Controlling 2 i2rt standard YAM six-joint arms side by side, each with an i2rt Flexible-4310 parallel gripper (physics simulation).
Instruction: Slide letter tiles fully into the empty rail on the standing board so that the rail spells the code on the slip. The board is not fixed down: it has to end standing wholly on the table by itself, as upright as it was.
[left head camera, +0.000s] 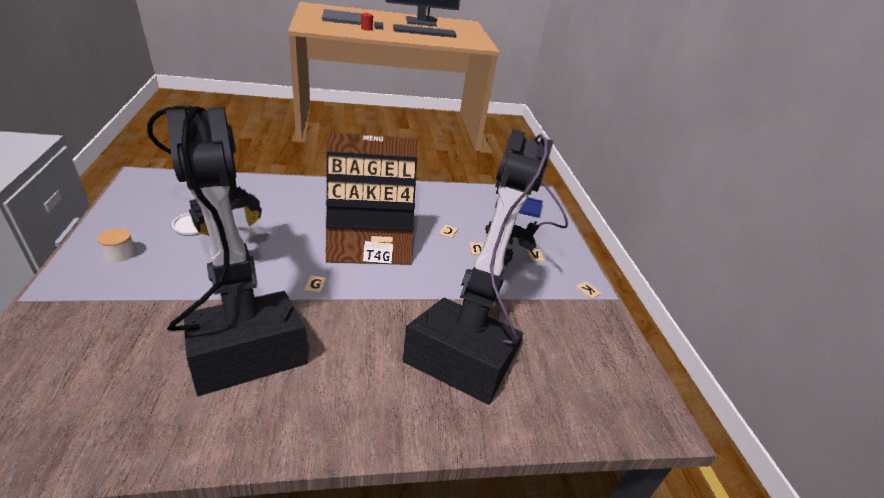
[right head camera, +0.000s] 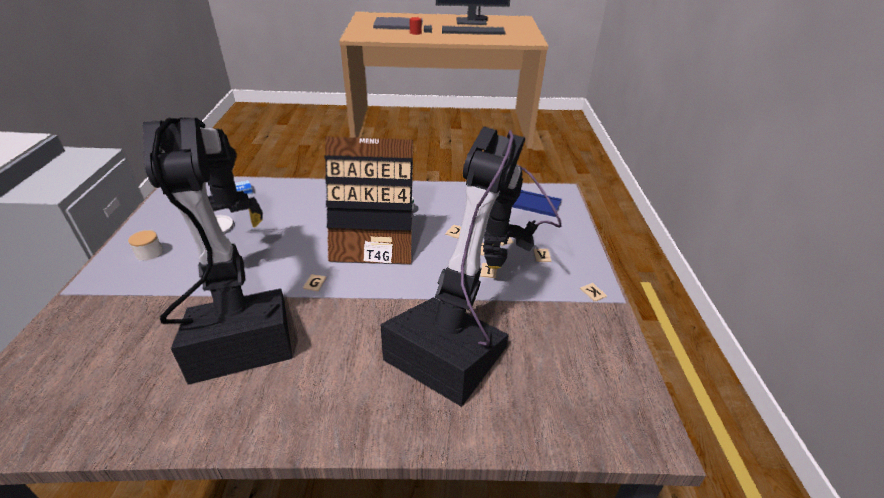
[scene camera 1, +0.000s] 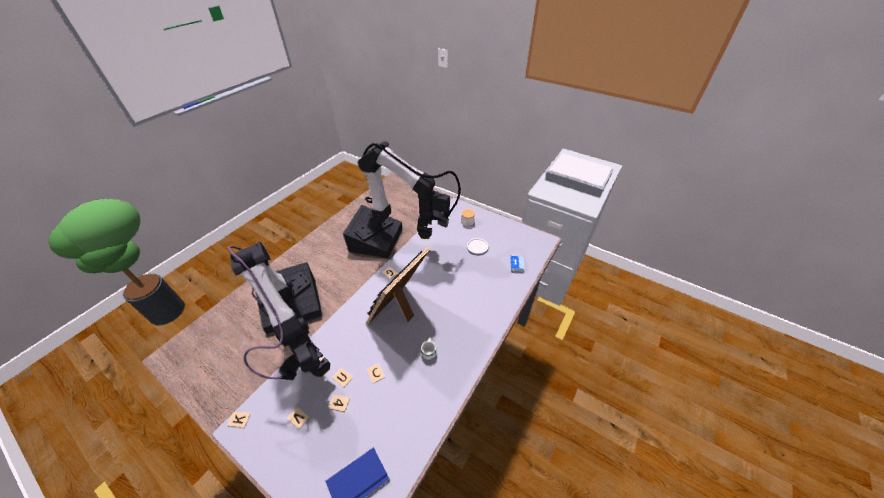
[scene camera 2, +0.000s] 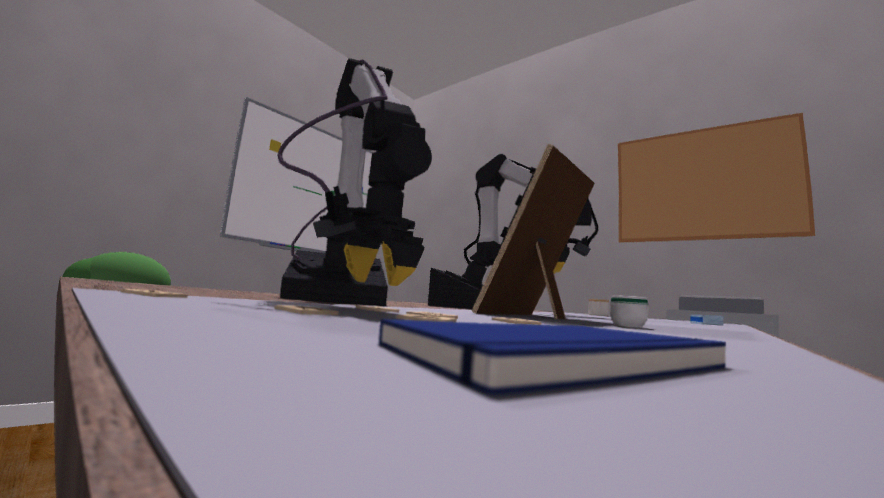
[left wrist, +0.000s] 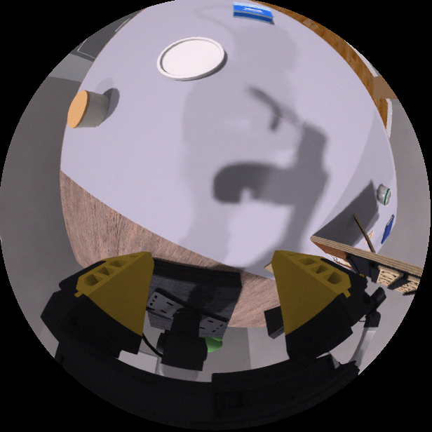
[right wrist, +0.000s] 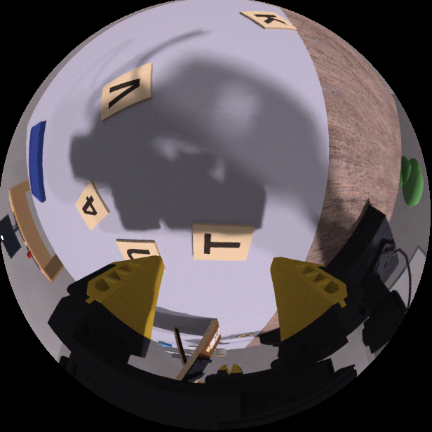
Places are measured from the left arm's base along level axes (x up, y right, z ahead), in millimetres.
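Pixels of known places: left gripper, fingertip midpoint: (right head camera: 234, 231) (scene camera 1: 426, 231) (scene camera 2: 554, 272); right gripper, fingertip midpoint: (right head camera: 493, 259) (scene camera 2: 376, 283); left arm's base, link origin: (left head camera: 242, 319) (right head camera: 232, 314) (scene camera 1: 373, 227) (scene camera 2: 470, 283); right arm's base, link origin: (left head camera: 468, 328) (right head camera: 446, 329) (scene camera 1: 285, 293) (scene camera 2: 337, 266).
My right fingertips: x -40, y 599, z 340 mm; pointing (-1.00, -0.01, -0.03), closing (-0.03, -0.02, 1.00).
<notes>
Ahead of a thing's pixels: the offset from my right fingertips to its top centre. "spot": to the spot under its first point.
The menu board (left head camera: 337, 245) (right head camera: 338, 246) stands upright, leaning back on its strut. Its upper rails read BAGEL and CAKE4; the third rail @(spot: dx +81, dy -364, dz +30 mm) (left head camera: 369, 218) (right head camera: 369, 219) is empty. The slip @(dx +22, dy -334, dz -7 mm) (left head camera: 377, 253) (right head camera: 377, 253) reads T4G. My right gripper (right wrist: 217, 264) (scene camera 2: 380, 281) is open, low above the T tile (right wrist: 223, 242). The 4 tile @(dx -36, dy +29, dz +154 mm) (right wrist: 92, 205) (scene camera 1: 338, 403), U tile @(dx -36, dy -36, dz +93 mm) (scene camera 1: 342, 377), C tile @(dx -36, dy -123, dz +173 mm) (scene camera 1: 375, 373), V tile (right wrist: 127, 91) and K tile (right wrist: 269, 20) lie flat around it. The G tile @(dx -36, dy -486, dz -125 mm) (left head camera: 315, 283) lies left of the board's front. My left gripper (left wrist: 211, 259) is open and empty, left of the board.
A blue book @(dx -27, dy +136, dz +375 mm) (scene camera 1: 357, 475) (scene camera 2: 556, 339) lies beyond the right-hand tiles. A mug @(dx +9, dy -308, dz +264 mm) (scene camera 1: 428, 350) stands behind the board. A white plate (left wrist: 191, 58), an orange-lidded jar (left wrist: 88, 109) and a blue box (left wrist: 253, 12) are on the left arm's side.
</notes>
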